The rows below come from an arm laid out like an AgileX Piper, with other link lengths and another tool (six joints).
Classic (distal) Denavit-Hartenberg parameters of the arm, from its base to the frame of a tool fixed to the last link. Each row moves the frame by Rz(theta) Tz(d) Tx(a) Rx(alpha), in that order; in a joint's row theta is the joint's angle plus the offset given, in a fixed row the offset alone. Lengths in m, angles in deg.
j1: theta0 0  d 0.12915  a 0  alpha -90
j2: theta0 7.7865  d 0  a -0.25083  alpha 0
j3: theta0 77.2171  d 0  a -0.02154  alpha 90
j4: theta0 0  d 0.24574  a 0  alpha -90
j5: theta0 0  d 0  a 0  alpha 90
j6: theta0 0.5  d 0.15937  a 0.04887  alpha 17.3
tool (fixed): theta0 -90  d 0.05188  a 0  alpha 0
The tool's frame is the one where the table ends.
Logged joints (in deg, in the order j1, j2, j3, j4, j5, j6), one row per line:
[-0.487, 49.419, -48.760, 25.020, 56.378, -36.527]
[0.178, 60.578, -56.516, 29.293, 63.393, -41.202]
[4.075, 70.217, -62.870, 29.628, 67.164, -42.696]
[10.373, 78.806, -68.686, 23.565, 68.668, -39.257]
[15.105, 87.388, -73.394, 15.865, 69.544, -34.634]
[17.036, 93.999, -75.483, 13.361, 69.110, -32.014]
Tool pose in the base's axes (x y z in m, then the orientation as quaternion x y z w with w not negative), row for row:
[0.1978, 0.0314, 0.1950, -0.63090, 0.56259, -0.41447, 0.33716]
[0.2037, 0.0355, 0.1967, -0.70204, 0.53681, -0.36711, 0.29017]
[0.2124, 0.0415, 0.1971, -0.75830, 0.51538, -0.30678, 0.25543]
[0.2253, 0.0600, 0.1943, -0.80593, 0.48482, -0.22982, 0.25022]
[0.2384, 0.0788, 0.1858, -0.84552, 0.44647, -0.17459, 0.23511]
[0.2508, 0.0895, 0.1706, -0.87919, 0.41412, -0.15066, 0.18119]
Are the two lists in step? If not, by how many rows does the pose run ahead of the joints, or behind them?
The pose runs 2 rows behind the joints: the pose in row i belongs to the joints in row i - 2.
